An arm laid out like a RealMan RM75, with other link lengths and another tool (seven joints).
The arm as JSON. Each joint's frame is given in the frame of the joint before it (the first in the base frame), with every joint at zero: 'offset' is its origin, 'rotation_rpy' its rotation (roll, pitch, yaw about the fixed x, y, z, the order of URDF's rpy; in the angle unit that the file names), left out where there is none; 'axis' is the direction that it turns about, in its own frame. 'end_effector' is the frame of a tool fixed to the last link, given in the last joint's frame.
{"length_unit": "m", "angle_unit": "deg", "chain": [
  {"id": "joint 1", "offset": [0.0, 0.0, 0.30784], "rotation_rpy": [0.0, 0.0, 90.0], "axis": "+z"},
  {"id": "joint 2", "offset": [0.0, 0.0, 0.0], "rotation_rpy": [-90.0, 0.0, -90.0], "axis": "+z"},
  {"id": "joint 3", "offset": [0.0, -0.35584, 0.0], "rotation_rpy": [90.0, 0.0, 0.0], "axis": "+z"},
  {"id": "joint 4", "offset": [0.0, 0.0, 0.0], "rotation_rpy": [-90.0, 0.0, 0.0], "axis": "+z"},
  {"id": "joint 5", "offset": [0.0, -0.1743, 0.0], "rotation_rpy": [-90.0, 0.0, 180.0], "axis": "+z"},
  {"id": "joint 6", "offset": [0.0, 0.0, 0.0], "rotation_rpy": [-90.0, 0.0, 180.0], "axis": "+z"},
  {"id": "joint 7", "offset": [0.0, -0.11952, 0.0], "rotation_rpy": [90.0, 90.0, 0.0], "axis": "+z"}
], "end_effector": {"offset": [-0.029, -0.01, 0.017], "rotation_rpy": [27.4, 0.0, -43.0]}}
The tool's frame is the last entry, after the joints.
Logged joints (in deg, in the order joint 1, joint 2, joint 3, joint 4, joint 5, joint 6, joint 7), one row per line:
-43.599 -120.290 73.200 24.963 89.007 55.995 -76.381
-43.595 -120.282 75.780 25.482 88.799 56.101 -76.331
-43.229 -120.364 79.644 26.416 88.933 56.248 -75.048
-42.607 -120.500 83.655 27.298 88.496 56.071 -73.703
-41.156 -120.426 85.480 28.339 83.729 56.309 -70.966
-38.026 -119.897 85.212 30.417 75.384 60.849 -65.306
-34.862 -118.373 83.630 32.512 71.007 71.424 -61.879
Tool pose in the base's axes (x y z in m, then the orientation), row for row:
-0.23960 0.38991 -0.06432 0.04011 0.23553 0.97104 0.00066
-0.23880 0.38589 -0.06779 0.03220 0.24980 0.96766 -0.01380
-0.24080 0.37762 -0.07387 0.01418 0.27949 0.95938 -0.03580
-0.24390 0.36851 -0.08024 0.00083 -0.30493 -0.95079 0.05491
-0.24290 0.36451 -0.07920 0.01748 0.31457 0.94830 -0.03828
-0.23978 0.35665 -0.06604 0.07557 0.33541 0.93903 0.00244
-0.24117 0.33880 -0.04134 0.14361 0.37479 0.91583 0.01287
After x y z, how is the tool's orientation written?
As a quaternion, w x y z.
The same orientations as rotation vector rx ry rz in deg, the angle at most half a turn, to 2 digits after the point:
41.35 170.46 0.12
44.07 170.70 -2.43
49.86 171.15 -6.39
-54.86 -171.05 9.88
56.00 168.82 -6.81
57.63 161.35 0.42
61.91 151.29 2.13

